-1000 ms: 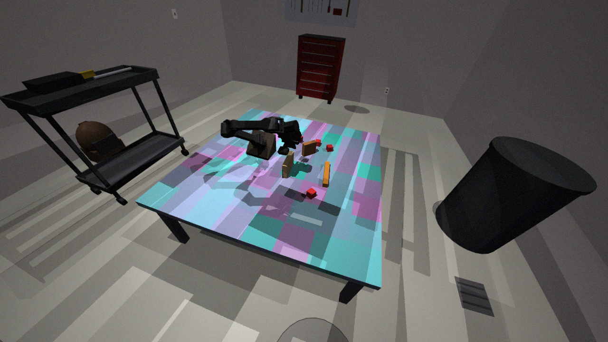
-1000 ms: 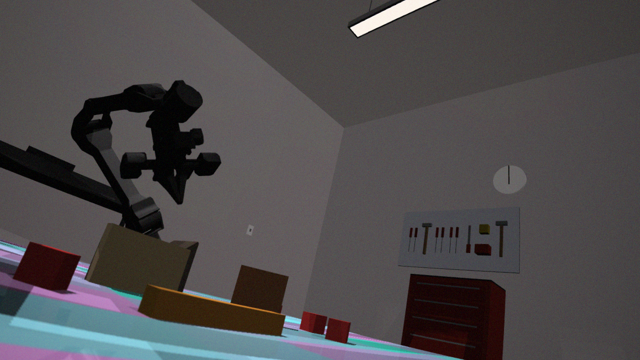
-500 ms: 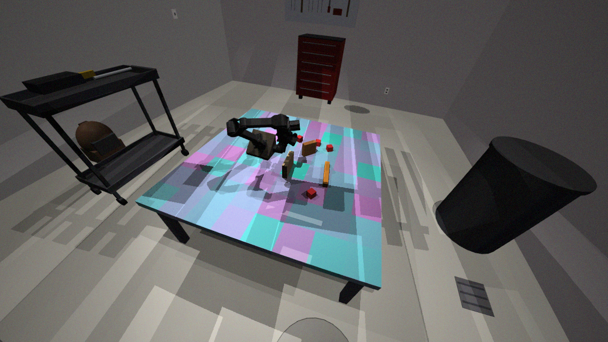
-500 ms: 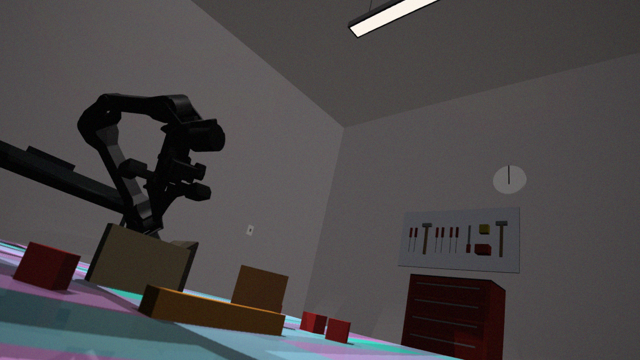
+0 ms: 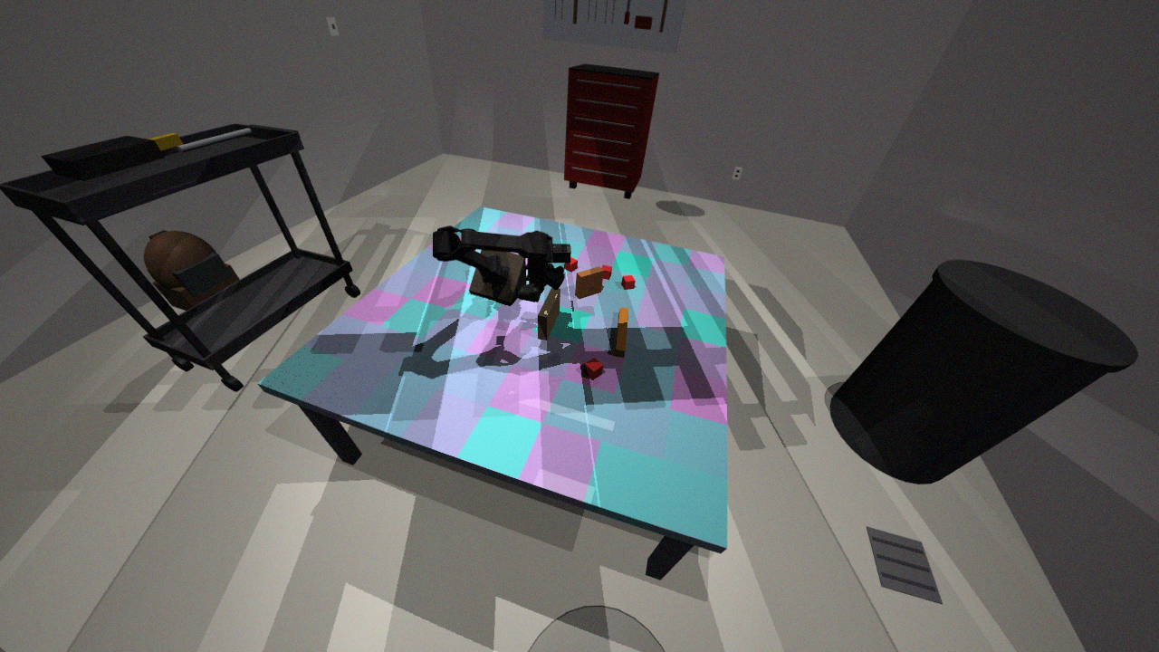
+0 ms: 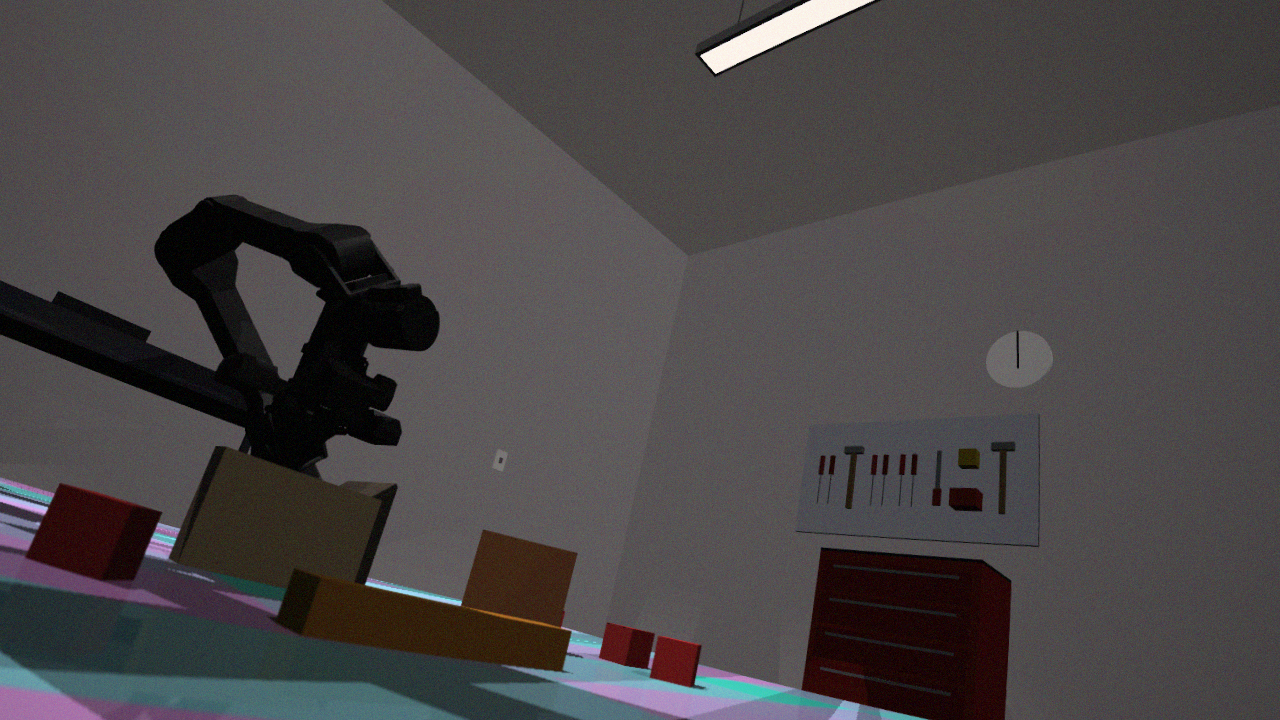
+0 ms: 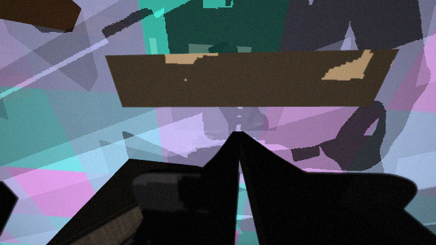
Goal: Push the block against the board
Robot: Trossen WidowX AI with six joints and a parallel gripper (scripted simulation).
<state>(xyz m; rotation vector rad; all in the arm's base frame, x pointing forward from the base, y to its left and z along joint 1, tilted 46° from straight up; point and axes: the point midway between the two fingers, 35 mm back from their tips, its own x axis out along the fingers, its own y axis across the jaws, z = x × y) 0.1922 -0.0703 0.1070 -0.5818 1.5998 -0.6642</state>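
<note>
Now: gripper tip 4 cm short of the wide tan block and 4 cm above it. Round my gripper tip: long orange board 30 cm ahead, 8 cm below, 3 cm to the left; then brown block 22 cm to the left, 14 cm ahead, 4 cm below.
</note>
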